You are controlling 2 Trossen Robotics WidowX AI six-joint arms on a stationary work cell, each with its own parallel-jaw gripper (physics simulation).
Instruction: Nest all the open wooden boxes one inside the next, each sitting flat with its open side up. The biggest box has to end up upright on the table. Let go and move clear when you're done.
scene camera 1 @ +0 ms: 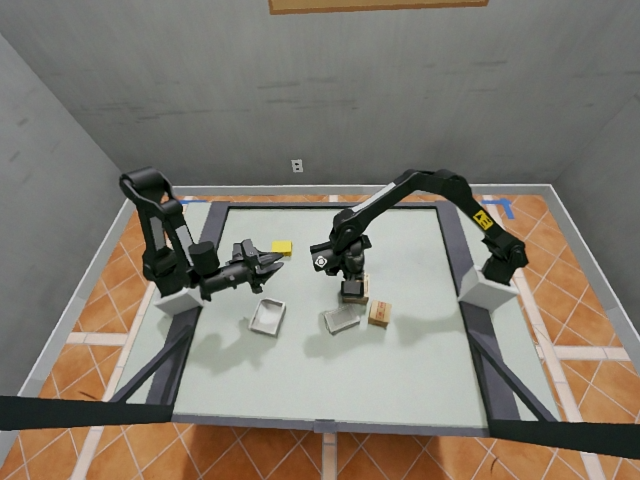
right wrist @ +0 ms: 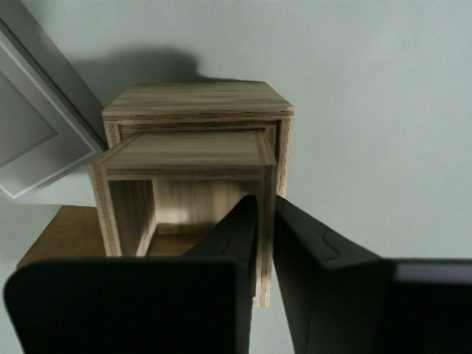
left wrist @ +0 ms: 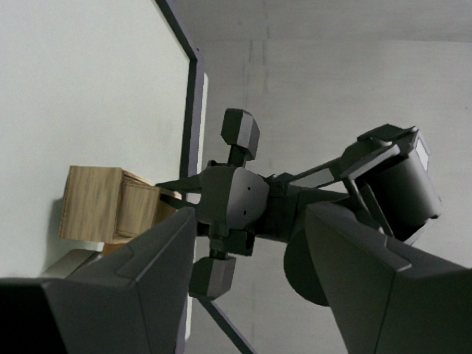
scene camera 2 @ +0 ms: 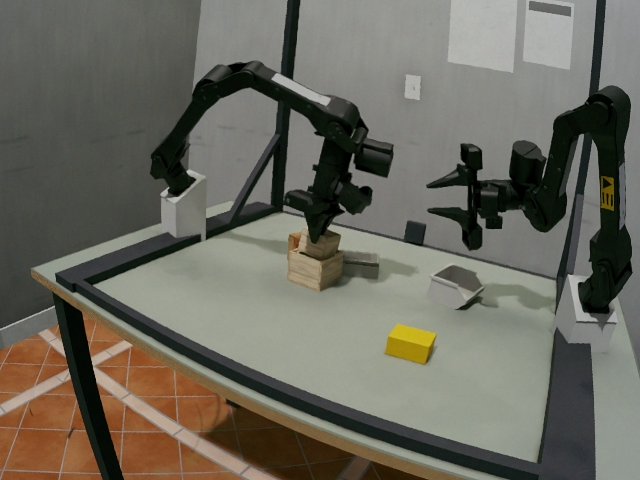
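Observation:
The biggest wooden box (scene camera 1: 355, 299) (scene camera 2: 315, 270) (left wrist: 90, 204) (right wrist: 200, 98) stands open side up on the table, right of centre in scene camera 1. In the right wrist view a second rim shows inside its rim. A smaller open wooden box (scene camera 2: 323, 245) (left wrist: 137, 207) (right wrist: 185, 150) is at the big box's opening, slightly tilted; how far its bottom is inside is hidden. My right gripper (scene camera 2: 314, 239) (left wrist: 154, 190) (right wrist: 261, 206) is shut on this small box's side wall. My left gripper (scene camera 1: 283, 260) (scene camera 2: 428, 197) is open and empty, raised above the table.
A cardboard box (scene camera 1: 379, 313) (scene camera 2: 293, 241) (right wrist: 65, 234) and a grey tray (scene camera 1: 341, 319) (scene camera 2: 363, 264) (right wrist: 22, 112) stand close to the big box. A light grey tray (scene camera 1: 267, 316) (scene camera 2: 454, 289) lies below the left gripper. A yellow block (scene camera 1: 281, 248) (scene camera 2: 410, 343) lies farther off.

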